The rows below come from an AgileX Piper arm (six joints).
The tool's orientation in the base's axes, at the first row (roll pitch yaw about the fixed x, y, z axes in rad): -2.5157 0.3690 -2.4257
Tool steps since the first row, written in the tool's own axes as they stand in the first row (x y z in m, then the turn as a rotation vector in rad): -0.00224 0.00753 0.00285 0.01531 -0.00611 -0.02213; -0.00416 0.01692 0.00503 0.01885 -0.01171 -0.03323; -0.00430 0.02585 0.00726 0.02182 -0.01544 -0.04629; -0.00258 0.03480 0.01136 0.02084 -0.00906 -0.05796
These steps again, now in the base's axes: 0.00050 0.00631 -0.00546 -0.02189 -0.00842 0.01454; -0.00033 0.01398 -0.01155 -0.02901 -0.01201 0.02472; -0.00221 0.02021 -0.01806 -0.03761 -0.01336 0.03556; -0.00427 0.02484 -0.02667 -0.04636 -0.00505 0.04124
